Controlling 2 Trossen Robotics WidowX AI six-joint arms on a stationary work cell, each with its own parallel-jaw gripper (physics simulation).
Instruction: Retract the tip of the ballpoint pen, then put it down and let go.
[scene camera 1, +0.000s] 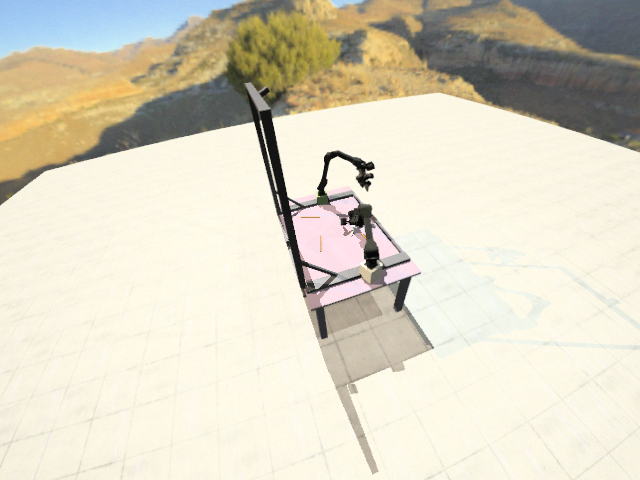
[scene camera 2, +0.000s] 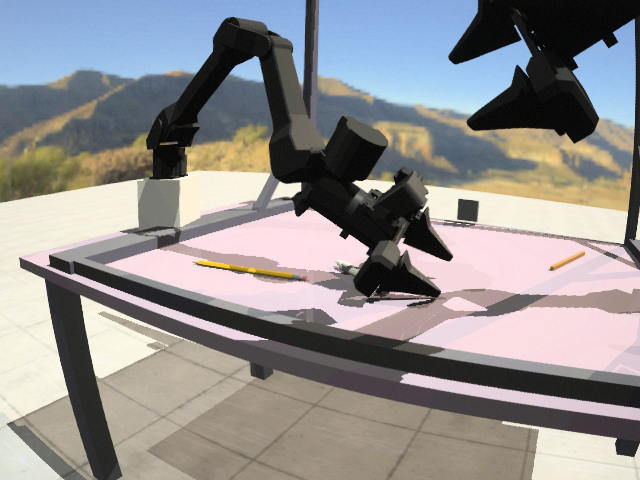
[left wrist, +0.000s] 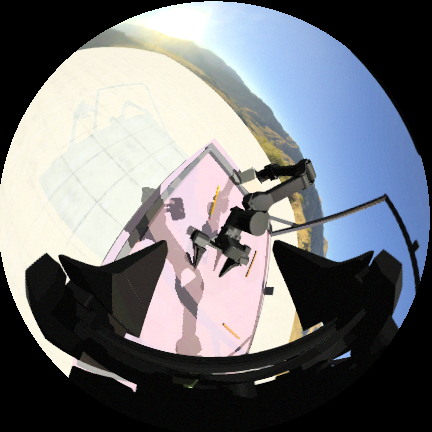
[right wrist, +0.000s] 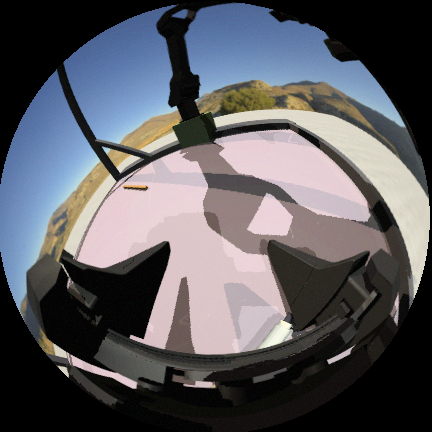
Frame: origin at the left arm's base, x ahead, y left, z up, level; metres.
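Seen in the pictures: left gripper, fingertip midpoint: (scene camera 1: 365, 190) (scene camera 2: 459, 90) (left wrist: 221, 246); right gripper, fingertip midpoint: (scene camera 1: 345, 221) (scene camera 2: 446, 276) (left wrist: 207, 272) (right wrist: 219, 246); left arm's base at its link origin: (scene camera 1: 321, 193) (left wrist: 199, 386) (right wrist: 191, 117); right arm's base at its link origin: (scene camera 1: 371, 264) (scene camera 2: 168, 177) (left wrist: 258, 176).
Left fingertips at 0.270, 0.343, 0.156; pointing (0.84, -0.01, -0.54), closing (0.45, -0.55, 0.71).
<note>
Offsets run from my left fingertips to a thing's middle, as dx, dy, dz. Level surfaces: height alone.
A white-grey ballpoint pen @[+0.201, -0.129, -0.234] (scene camera 2: 345, 267) (right wrist: 276, 334) lies on the pink table @[dz -0.240] (scene camera 2: 222, 240), partly hidden by a finger of my right gripper. In the right wrist view its dark end shows beside the base of the finger on the picture's right. I cannot tell whether the pen's tip is in or out. My right gripper (scene camera 2: 445, 276) (left wrist: 207, 272) (right wrist: 219, 246) is open, low over the table, with the pen beside one finger and not between the fingertips. My left gripper (scene camera 2: 460, 91) is open and empty, high above the table.
A yellow pencil @[+0.334, -0.035, -0.237] (scene camera 2: 248, 269) (left wrist: 215, 202) lies to the left of the pen in scene camera 2. Two thin orange sticks @[-0.033, -0.465, -0.237] (scene camera 1: 310, 217) @[+0.309, -0.396, -0.237] (scene camera 1: 320, 243) lie toward the tall black frame (scene camera 1: 279, 170). A raised dark rail (scene camera 2: 206, 298) runs along the table edge.
</note>
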